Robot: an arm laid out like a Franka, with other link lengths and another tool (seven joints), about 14 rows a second.
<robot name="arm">
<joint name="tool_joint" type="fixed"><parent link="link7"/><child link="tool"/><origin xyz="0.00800 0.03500 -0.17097" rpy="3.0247 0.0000 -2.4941"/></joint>
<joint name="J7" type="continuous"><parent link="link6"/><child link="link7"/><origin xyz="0.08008 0.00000 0.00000" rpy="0.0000 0.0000 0.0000"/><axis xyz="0 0 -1"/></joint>
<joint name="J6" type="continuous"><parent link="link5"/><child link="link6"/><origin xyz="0.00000 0.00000 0.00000" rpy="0.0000 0.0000 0.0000"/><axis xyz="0 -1 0"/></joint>
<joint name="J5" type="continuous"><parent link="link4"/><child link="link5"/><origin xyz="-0.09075 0.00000 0.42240" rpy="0.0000 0.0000 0.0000"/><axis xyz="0 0 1"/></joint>
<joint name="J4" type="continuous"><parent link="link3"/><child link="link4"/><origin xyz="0.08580 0.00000 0.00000" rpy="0.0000 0.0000 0.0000"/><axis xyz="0 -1 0"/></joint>
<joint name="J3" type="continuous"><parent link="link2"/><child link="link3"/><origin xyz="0.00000 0.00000 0.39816" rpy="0.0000 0.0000 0.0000"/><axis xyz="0 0 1"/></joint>
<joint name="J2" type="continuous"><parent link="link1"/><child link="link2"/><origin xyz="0.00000 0.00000 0.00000" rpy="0.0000 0.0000 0.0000"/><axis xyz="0 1 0"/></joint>
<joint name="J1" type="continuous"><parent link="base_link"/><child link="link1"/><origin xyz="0.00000 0.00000 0.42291" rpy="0.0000 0.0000 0.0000"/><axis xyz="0 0 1"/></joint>
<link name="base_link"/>
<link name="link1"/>
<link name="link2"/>
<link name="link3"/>
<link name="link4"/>
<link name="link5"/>
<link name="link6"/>
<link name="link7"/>
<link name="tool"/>
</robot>
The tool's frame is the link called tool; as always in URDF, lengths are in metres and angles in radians. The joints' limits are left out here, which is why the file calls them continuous.
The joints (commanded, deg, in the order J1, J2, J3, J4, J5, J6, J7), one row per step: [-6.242, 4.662, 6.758, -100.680, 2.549, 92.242, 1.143]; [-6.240, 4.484, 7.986, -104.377, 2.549, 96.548, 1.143]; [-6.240, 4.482, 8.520, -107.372, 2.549, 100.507, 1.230]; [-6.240, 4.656, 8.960, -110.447, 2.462, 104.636, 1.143]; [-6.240, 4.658, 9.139, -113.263, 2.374, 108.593, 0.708]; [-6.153, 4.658, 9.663, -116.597, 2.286, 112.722, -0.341]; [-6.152, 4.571, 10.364, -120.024, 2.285, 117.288, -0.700]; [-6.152, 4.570, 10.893, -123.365, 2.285, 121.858, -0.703]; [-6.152, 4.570, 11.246, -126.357, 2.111, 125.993, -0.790]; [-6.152, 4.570, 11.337, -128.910, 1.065, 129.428, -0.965]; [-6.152, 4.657, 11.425, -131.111, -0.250, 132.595, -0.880]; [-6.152, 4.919, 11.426, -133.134, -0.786, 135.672, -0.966]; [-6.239, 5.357, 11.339, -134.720, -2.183, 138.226, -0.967]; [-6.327, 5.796, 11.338, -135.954, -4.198, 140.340, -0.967]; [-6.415, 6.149, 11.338, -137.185, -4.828, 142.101, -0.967]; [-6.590, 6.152, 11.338, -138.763, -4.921, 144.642, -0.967]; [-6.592, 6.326, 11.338, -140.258, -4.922, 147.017, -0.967]
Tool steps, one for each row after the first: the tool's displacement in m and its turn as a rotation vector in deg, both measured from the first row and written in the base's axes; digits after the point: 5 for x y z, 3 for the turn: [-0.00198, 0.01246, -0.02527, 0.033, -0.791, 1.037]; [-0.00252, 0.01776, -0.04668, 0.022, -1.753, 1.309]; [-0.00378, 0.02181, -0.07019, -0.018, -2.642, 1.690]; [-0.00580, 0.02325, -0.08965, -0.032, -3.803, 2.171]; [-0.01212, 0.02899, -0.11270, 0.094, -4.652, 3.699]; [-0.01884, 0.03555, -0.13462, 0.163, -5.898, 4.584]; [-0.02592, 0.04013, -0.15613, 0.162, -7.132, 4.950]; [-0.03323, 0.04258, -0.17485, 0.037, -8.288, 5.366]; [-0.04063, 0.04133, -0.19091, -0.679, -9.221, 6.301]; [-0.04707, 0.04010, -0.20505, -1.508, -10.156, 7.257]; [-0.05292, 0.03930, -0.21879, -1.733, -10.976, 7.744]; [-0.05777, 0.03632, -0.23160, -2.422, -11.565, 8.711]; [-0.06203, 0.03403, -0.24233, -3.357, -12.091, 10.332]; [-0.06704, 0.03299, -0.25202, -3.512, -12.297, 10.829]; [-0.07202, 0.03176, -0.25944, -3.403, -13.254, 10.789]; [-0.07752, 0.03216, -0.26775, -3.201, -13.963, 10.835]
